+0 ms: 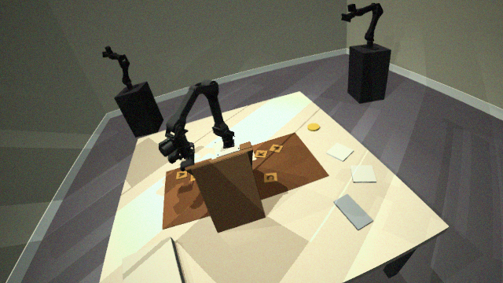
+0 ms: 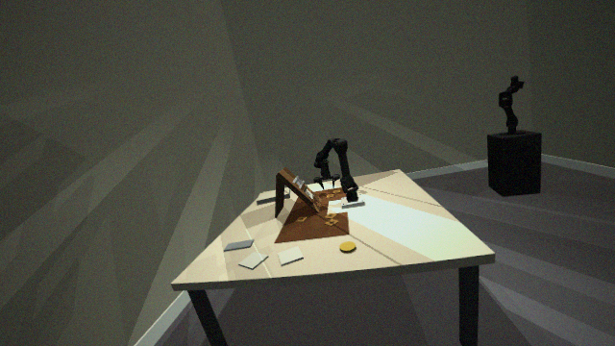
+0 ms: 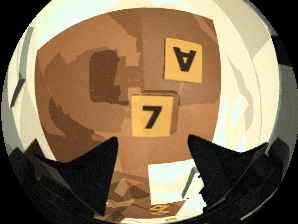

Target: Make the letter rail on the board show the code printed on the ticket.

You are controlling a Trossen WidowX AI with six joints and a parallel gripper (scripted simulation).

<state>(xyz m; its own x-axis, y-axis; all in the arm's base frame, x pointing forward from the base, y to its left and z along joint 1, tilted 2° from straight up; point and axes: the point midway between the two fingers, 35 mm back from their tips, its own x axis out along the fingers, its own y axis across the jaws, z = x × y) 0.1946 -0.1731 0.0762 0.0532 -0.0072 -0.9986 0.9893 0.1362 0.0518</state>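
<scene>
Right now my gripper tip is 50 mm above the orange tile marked 7. The rest, counted from my gripper tip: brown mat 210 mm to the left, 60 mm below; white ticket 100 mm ahead, 150 mm to the left, 30 mm above; orange tile marked g 140 mm ahead, 230 mm to the left, 120 mm above.
</scene>
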